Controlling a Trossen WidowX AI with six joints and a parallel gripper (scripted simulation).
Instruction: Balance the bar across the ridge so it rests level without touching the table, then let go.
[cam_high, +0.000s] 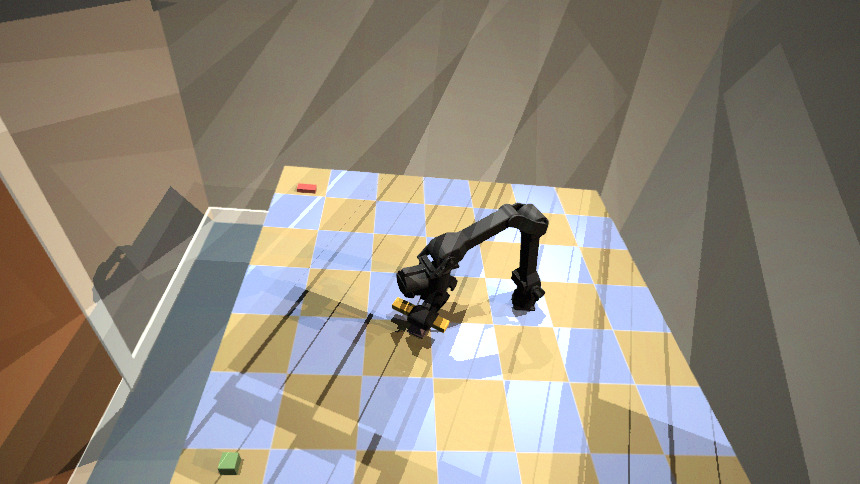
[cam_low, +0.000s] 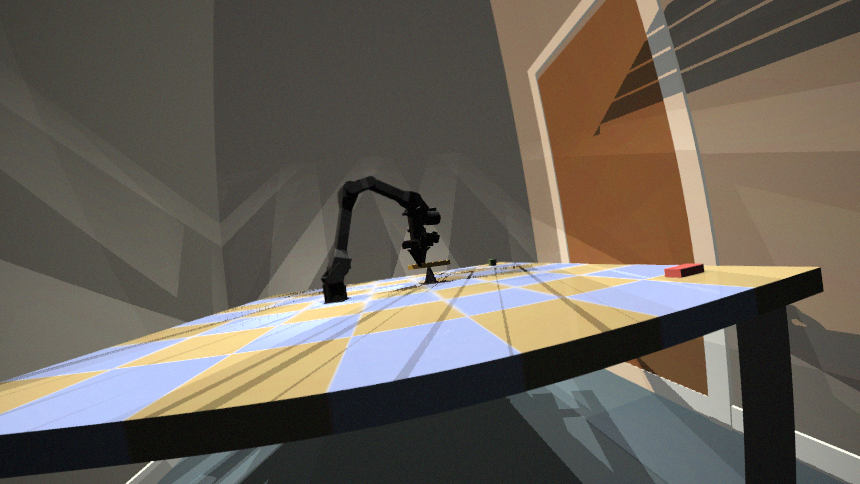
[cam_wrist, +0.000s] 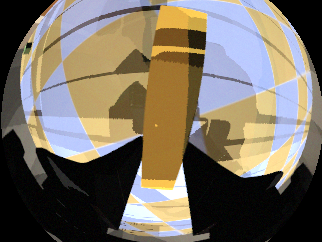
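Right now my gripper tip is 3 cm short of the bar and 1 cm to the left of it. The rest, counted from my gripper tip: green block: 43 cm ahead, 36 cm to the left, 5 cm below; red block: 64 cm to the right, 43 cm ahead, 6 cm below.
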